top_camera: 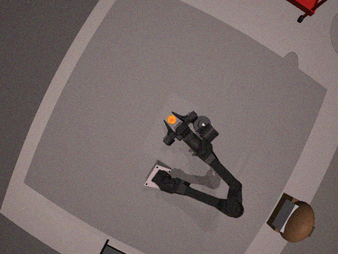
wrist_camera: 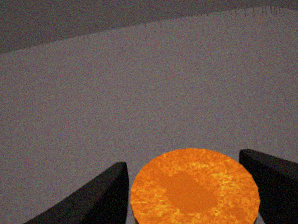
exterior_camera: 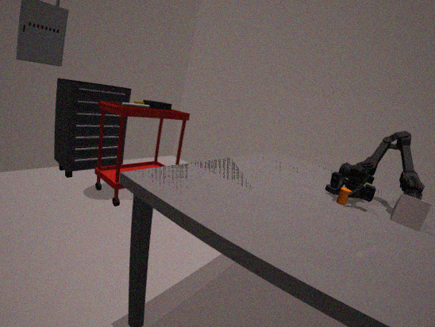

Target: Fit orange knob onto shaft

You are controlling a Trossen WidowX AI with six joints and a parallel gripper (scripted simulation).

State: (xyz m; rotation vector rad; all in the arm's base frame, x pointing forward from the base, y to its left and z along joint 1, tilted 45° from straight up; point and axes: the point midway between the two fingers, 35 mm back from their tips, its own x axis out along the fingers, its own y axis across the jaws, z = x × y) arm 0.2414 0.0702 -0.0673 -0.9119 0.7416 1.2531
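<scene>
The orange knob lies 3 cm to the right of my gripper tip. Also, from my gripper tip: dark round pedestal (15 cm to the right, 6 cm ahead, 2 cm below).
</scene>
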